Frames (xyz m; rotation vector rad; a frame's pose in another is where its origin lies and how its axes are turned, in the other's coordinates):
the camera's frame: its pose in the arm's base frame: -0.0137 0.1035 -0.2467 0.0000 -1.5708 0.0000
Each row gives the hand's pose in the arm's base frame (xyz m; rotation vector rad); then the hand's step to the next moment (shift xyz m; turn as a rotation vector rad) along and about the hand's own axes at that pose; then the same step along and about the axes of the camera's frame.
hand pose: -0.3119 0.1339 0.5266 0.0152 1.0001 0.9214
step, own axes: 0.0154 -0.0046 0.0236 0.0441 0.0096 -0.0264
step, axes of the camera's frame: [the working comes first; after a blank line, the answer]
step, axes of the arm's base frame: 0.0234 0.0164 0.0007 -0.0162 0.0255 -0.0427

0.0007 0.0164 -0.0234 -0.0427 0.0255 0.0162
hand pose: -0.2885 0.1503 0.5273 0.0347 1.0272 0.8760
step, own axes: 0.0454 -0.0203 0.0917 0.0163 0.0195 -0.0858
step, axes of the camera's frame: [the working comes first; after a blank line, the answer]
step, axes of the arm's base frame: 0.0917 0.0489 0.0088 -0.0733 -0.0073 -0.0508

0.0088 0.0489 -0.0917 -0.0508 -0.0073 0.0733
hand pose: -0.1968 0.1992 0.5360 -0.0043 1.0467 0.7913
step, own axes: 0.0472 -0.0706 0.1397 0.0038 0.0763 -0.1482
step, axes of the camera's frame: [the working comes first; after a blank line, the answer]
step, axes of the arm's base frame: 0.1609 0.0264 0.0120 -0.1577 0.0043 -0.0539

0.0120 0.0264 -0.1609 -0.0539 0.0043 0.1577
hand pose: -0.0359 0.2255 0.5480 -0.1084 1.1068 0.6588
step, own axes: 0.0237 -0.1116 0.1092 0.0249 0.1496 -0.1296
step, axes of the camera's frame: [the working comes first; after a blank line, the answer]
step, axes of the arm's base frame: 0.1537 -0.0362 0.0040 -0.1768 0.0801 -0.0460

0.0040 -0.0362 -0.1537 -0.0460 0.0801 0.1768
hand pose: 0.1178 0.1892 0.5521 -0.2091 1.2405 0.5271
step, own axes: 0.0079 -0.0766 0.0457 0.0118 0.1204 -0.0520
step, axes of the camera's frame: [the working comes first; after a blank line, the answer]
step, axes of the arm's base frame: 0.0778 -0.0443 -0.0025 -0.1001 0.0847 -0.0123

-0.0025 -0.0443 -0.0778 -0.0123 0.0847 0.1001
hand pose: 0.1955 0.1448 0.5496 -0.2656 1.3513 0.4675
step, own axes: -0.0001 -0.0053 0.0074 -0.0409 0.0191 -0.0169
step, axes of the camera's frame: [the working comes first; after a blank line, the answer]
step, axes of the arm's base frame: 0.0089 -0.0014 0.0012 -0.0296 0.0023 0.0379

0.0012 -0.0014 -0.0089 0.0379 0.0023 0.0296
